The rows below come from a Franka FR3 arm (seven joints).
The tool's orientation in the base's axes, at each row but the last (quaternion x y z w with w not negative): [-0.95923, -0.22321, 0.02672, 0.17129]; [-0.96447, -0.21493, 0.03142, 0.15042]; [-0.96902, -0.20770, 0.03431, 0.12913]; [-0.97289, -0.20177, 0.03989, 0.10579]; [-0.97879, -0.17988, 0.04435, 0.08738]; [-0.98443, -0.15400, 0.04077, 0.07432]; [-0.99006, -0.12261, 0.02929, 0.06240]
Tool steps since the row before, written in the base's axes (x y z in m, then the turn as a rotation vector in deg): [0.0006, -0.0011, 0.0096, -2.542, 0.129, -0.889]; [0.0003, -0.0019, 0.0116, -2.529, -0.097, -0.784]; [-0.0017, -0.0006, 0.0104, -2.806, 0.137, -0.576]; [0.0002, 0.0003, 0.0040, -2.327, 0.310, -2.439]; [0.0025, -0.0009, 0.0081, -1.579, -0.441, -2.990]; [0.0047, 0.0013, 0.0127, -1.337, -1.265, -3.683]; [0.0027, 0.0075, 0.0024, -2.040, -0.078, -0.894]
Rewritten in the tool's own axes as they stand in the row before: [0.0003, -0.0021, -0.0094, -2.251, -0.871, 1.201]; [-0.0005, -0.0018, -0.0116, -2.335, -0.703, 1.037]; [-0.0019, -0.0029, -0.0100, -2.494, -1.073, 0.925]; [0.0002, -0.0011, -0.0039, -1.921, -0.630, 2.715]; [0.0016, 0.0002, -0.0084, -1.464, 0.421, 3.051]; [0.0041, -0.0018, -0.0128, -1.449, 1.379, 3.599]; [0.0044, -0.0069, -0.0017, -1.956, -0.296, 1.026]
